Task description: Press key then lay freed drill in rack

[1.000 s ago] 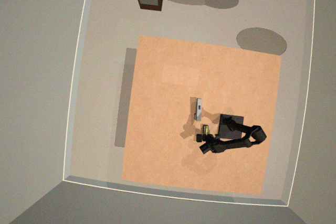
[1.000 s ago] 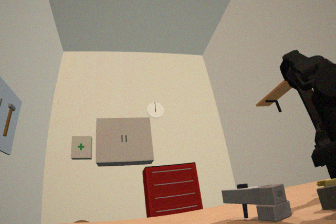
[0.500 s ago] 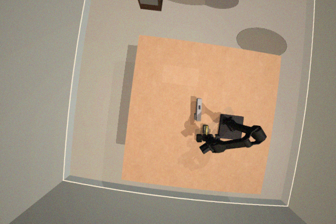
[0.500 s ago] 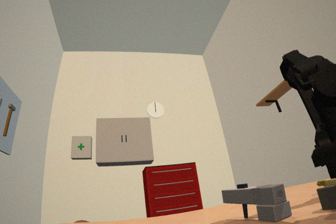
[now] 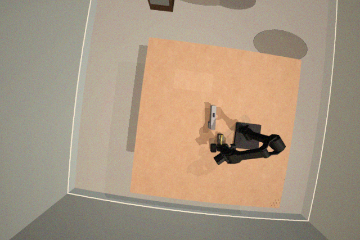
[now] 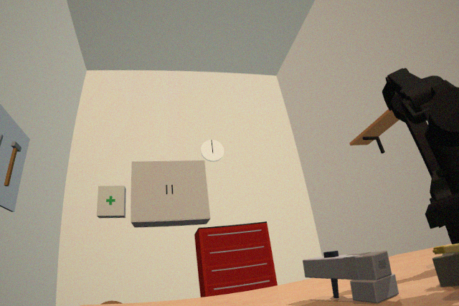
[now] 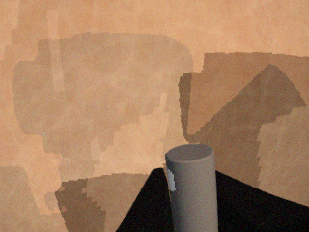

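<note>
Now: the drill 4 cm to the right of my gripper tip and 4 cm above it. Round my gripper tip: dark key (9 cm ahead, 24 cm to the right, 5 cm above); rack (5 cm to the right, 1 cm above).
</note>
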